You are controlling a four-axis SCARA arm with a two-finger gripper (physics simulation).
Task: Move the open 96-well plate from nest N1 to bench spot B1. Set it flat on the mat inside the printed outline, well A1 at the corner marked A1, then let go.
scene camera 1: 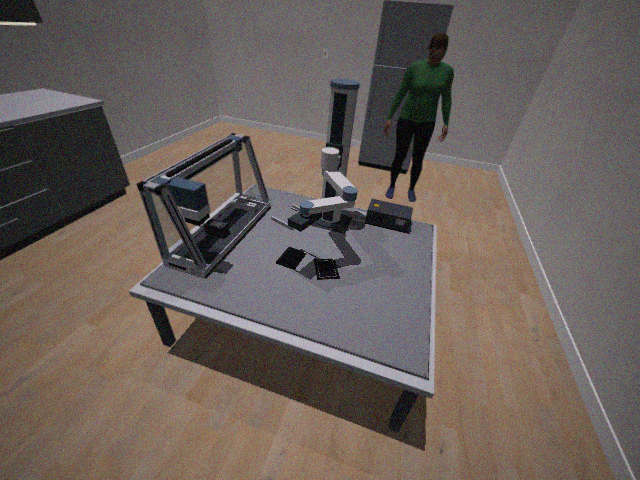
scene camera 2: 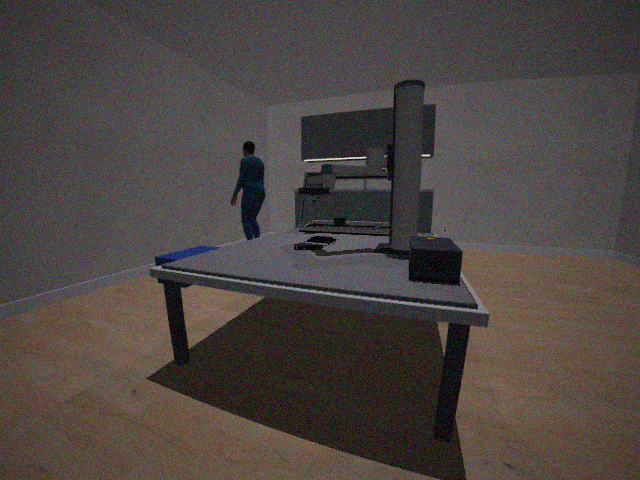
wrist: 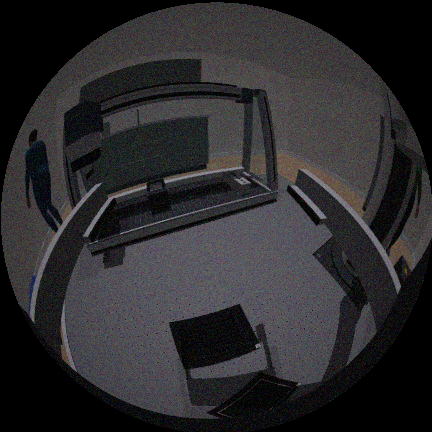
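Seen in the pictures: gripper, fingertip midpoint: [scene camera 1: 282, 211] [wrist: 198, 179]; arm's base, link origin: [scene camera 1: 329, 219] [scene camera 2: 402, 251].
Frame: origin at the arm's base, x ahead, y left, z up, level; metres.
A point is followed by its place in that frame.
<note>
My gripper [scene camera 1: 282, 212] @(y -0.156, x 0.495, z 0.309 m) [wrist: 198, 179] @(y -0.156, x 0.495, z 0.309 m) is open and empty, its two long fingers spread wide, high above the table and pointing toward the gantry machine. A flat black rectangle [scene camera 1: 291, 257] @(y -0.080, x 0.539, z 0.037 m) [scene camera 2: 321, 239] @(y -0.045, x 0.510, z 0.032 m) [wrist: 215, 337] @(y -0.086, x 0.518, z 0.038 m) lies on the table, with a small white mark at one corner in the wrist view. Close beside it is a black rectangular piece with a thin pale outline [scene camera 1: 326, 268] @(y 0.134, x 0.526, z 0.014 m) [scene camera 2: 308, 246] @(y 0.117, x 0.535, z 0.015 m) [wrist: 257, 395] @(y 0.108, x 0.515, z 0.015 m). Both stand apart from the fingers. I cannot tell which is nest N1 and which is spot B1. The plate's wells and the A1 lettering are too small and dark to make out.
A gantry machine [scene camera 1: 193, 266] @(y -0.506, x 0.850, z 0.080 m) [wrist: 190, 218] @(y -0.450, x 0.442, z 0.041 m) with a dark block [scene camera 1: 219, 225] @(y -0.548, x 0.535, z 0.130 m) [wrist: 159, 192] @(y -0.516, x 0.521, z 0.129 m) on its deck stands along one table side. The arm's column [scene camera 1: 352, 111] @(y 0.067, x 0.033, z 0.760 m) [scene camera 2: 408, 155] @(y 0.075, x -0.007, z 0.520 m) and a black box [scene camera 1: 388, 215] @(y 0.398, x -0.035, z 0.120 m) [scene camera 2: 435, 260] @(y 0.551, x -0.119, z 0.091 m) stand at another edge. A person in green [scene camera 1: 424, 93] stands behind.
</note>
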